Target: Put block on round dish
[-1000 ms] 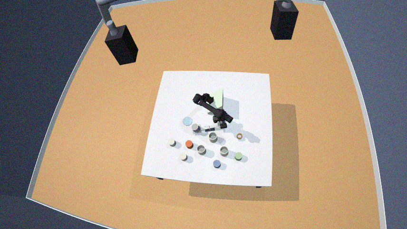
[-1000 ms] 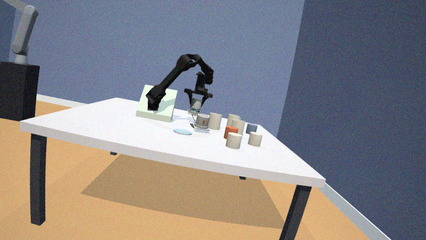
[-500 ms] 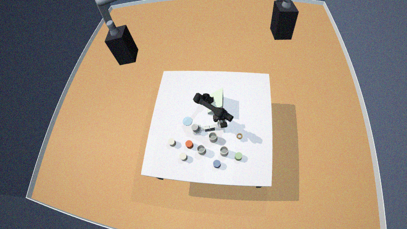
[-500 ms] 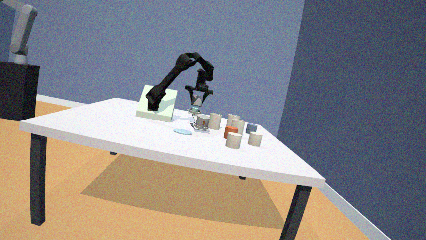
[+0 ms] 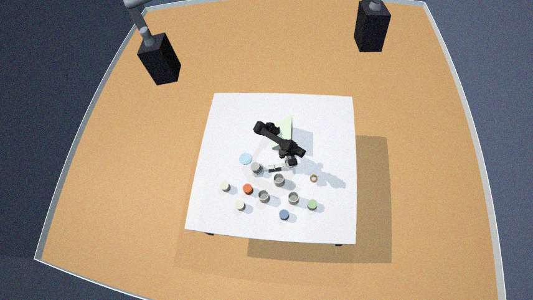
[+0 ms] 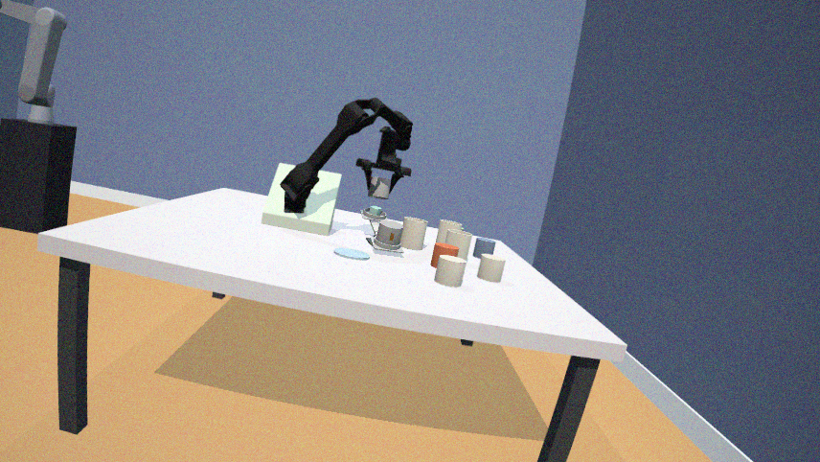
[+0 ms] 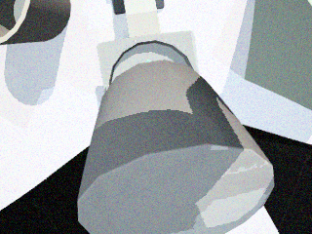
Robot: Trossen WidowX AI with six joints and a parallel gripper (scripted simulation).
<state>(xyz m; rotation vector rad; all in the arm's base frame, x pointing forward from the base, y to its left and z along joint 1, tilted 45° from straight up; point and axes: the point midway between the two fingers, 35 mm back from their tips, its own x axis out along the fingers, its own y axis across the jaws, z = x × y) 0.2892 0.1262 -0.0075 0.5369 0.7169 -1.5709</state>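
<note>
My gripper tip is 70 mm above the teal block and 10 mm to the left of it. Also, from my gripper tip: orange cylinder 360 mm to the right, 180 mm ahead, 120 mm below; grey cup 20 mm to the left, 10 mm above; pale blue dish 370 mm to the right, 150 mm below, 100 mm behind.
</note>
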